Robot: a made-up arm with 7 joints. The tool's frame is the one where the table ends. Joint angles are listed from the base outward.
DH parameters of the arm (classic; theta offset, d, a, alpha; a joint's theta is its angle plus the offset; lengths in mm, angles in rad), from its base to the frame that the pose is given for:
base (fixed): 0 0 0 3.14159
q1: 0 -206.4 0 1.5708
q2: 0 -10.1 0 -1.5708
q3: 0 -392.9 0 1.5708
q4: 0 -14.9 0 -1.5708
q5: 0 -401.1 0 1.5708
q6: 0 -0.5 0 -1.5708
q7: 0 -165.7 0 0
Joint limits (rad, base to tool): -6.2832..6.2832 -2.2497..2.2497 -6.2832..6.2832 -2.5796..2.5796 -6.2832..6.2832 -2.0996..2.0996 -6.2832..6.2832
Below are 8 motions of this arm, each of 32 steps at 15 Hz.
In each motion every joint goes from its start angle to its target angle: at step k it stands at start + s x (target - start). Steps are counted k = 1, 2, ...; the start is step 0. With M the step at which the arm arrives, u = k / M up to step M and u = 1 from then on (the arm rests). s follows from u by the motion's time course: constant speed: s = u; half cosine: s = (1 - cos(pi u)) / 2; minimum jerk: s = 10 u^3 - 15 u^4 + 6 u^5.
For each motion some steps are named. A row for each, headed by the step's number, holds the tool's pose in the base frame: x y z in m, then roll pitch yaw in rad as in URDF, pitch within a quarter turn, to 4 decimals.
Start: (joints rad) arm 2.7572 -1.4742 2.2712 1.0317 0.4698 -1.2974 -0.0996
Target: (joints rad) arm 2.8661 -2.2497 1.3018 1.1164 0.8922 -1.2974 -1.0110
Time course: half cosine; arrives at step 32
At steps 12, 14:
12: 0.5519 0.5611 0.0460 -2.0389 0.2427 1.8786
14: 0.5430 0.5605 0.0288 -1.9877 0.0922 1.9194

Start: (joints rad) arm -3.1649 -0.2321 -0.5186 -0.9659 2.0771 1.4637 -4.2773
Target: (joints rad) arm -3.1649 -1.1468 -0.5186 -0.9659 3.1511 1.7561 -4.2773
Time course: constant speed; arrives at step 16
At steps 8, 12, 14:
8: 0.5454 0.3091 0.3982 0.3993 0.7721 -0.5177
12: 0.5714 0.2735 0.2402 -0.0285 0.7496 -0.7320
14: 0.5708 0.2531 0.1639 -0.2314 0.7229 -0.8110

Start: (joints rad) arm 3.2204 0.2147 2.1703 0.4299 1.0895 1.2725 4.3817
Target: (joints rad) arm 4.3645 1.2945 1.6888 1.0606 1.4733 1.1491 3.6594
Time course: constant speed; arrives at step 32
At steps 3, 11, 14, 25, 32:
3: 0.0560 0.1505 1.0147 -1.9634 0.0306 1.3475
11: -0.0446 0.2810 0.9657 -2.2291 0.0439 1.1203
14: -0.0574 0.3444 0.9318 -2.3324 0.0609 1.0335
25: 0.0381 0.5669 0.7414 -2.7221 0.1776 0.6847
32: 0.1996 0.6342 0.5778 -2.9796 0.2879 0.4183

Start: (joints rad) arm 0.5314 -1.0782 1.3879 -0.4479 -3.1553 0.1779 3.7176
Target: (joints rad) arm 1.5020 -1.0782 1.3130 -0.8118 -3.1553 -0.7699 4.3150
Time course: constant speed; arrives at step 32
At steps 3, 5, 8, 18, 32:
3: -0.5108 0.6837 0.5677 -1.8881 0.1805 -2.8434
5: -0.4666 0.7152 0.5657 -1.9048 0.2218 -2.8856
8: -0.3966 0.7564 0.5624 -1.9314 0.2836 -2.9516
18: -0.1414 0.8365 0.5487 -2.0387 0.4867 3.0850
32: 0.2207 0.7941 0.5232 -2.2703 0.7498 2.6410

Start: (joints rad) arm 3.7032 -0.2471 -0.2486 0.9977 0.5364 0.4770 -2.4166
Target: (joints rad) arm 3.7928 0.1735 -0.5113 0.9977 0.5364 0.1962 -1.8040
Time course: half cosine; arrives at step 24
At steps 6, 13, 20, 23, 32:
6: -0.3490 0.1292 0.9273 -1.9584 -0.2703 -1.9677
13: -0.4621 0.1509 0.8693 -1.8732 -0.0307 -1.9436
20: -0.5467 0.1707 0.8075 -1.8230 0.1479 -1.8953
23: -0.5597 0.1741 0.7962 -1.8165 0.1752 -1.8860
32: -0.5606 0.1743 0.7954 -1.8160 0.1771 -1.8853

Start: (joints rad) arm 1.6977 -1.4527 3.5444 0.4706 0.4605 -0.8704 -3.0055
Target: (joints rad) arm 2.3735 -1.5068 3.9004 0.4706 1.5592 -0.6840 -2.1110
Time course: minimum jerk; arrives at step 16
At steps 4, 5, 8, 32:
4: 0.1784 0.8884 0.1608 -1.7454 -0.3595 -2.7662
5: 0.2243 0.8771 0.1473 -1.6582 -0.2153 -2.8404
8: 0.4196 0.7943 0.0915 -1.3044 0.3890 -2.9598
32: 0.6939 0.5467 0.0273 -0.0731 0.8751 -2.1769

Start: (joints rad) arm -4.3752 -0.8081 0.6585 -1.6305 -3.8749 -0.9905 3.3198
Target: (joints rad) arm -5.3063 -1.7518 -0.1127 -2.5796 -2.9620 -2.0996 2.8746
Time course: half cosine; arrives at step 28
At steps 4, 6, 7, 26, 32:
4: 0.4895 0.4531 0.2333 -2.7669 -1.2514 3.0779
6: 0.4406 0.4794 0.1802 -2.5325 -1.2578 2.9620
7: 0.4079 0.4917 0.1480 -2.3875 -1.2590 2.8946
26: -0.1484 0.0825 -0.1109 0.6564 -0.7536 1.5454
32: -0.1494 0.0744 -0.1069 0.6761 -0.7302 1.5407

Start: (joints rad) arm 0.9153 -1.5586 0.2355 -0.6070 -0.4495 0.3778 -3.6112
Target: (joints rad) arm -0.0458 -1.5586 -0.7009 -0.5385 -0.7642 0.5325 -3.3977
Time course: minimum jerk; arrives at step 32
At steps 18, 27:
18: -0.8654 0.2236 -0.0212 -1.3147 0.3410 -2.0154
27: -0.8913 -0.1346 0.0131 -1.2604 0.0075 -1.7509

